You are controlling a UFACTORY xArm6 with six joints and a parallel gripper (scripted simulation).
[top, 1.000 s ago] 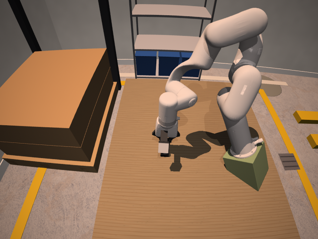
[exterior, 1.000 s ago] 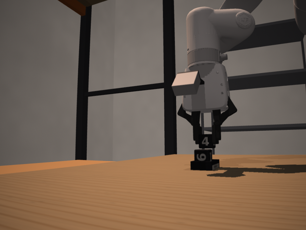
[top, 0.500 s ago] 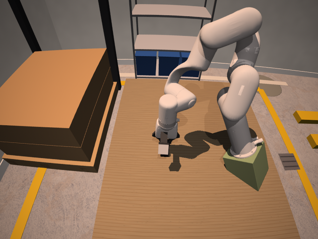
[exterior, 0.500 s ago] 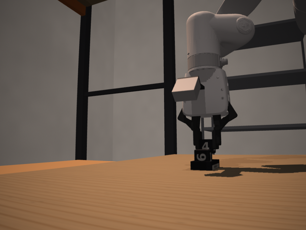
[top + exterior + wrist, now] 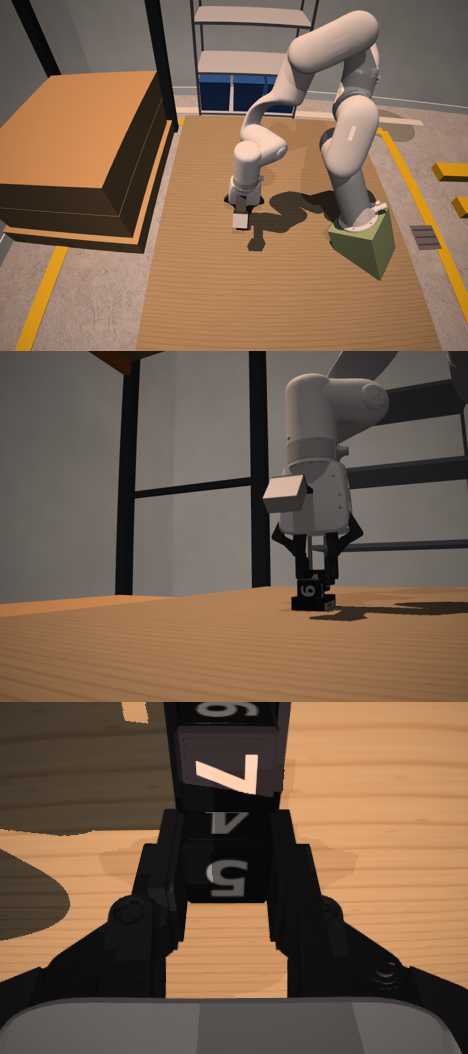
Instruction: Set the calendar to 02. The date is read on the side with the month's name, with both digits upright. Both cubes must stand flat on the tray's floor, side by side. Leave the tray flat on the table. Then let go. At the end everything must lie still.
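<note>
The black calendar tray is 20 mm to the left of my hand and 40 mm below it. Also, from my hand: cube 30 mm to the left, 30 mm below.
</note>
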